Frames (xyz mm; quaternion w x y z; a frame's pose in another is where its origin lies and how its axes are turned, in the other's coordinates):
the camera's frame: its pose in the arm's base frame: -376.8 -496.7 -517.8 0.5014 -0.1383 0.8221 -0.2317
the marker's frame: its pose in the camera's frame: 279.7 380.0 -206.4 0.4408 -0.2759 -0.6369 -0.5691
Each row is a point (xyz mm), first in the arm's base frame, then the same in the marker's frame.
Working: the arm's base frame: its pose in the marker's frame: 718.6 -856.0 58.2 0.5746 0.8147 -0.0283 0.0726

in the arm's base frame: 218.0 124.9 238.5
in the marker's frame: 938.2 -1114.3 129.0
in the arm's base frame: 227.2 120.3 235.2
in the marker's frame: 947.6 -1109.3 127.2
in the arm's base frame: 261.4 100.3 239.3
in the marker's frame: 984.4 -1105.2 112.3
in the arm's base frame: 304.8 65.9 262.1
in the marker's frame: 1033.6 -1113.3 79.3
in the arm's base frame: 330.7 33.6 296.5
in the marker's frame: 1066.4 -1133.8 41.8
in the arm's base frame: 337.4 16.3 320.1
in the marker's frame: 1077.2 -1149.9 18.9
